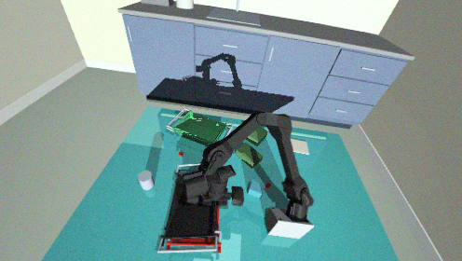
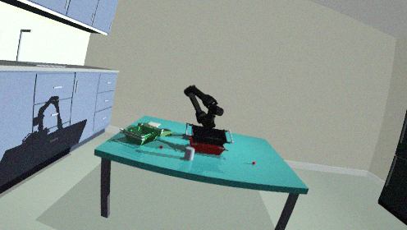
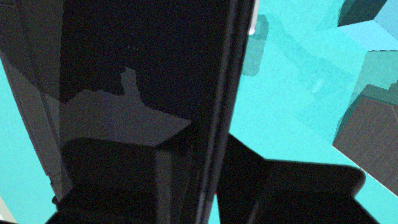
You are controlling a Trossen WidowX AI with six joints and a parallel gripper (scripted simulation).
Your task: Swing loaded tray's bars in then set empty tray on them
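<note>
Right now the black tray is 70 mm ahead of my gripper tip and 20 mm above it. Also, from my gripper tip: light blue block: 190 mm behind, 120 mm to the right, 80 mm below; then white flat plate: 470 mm behind, 430 mm to the right, 100 mm below.
</note>
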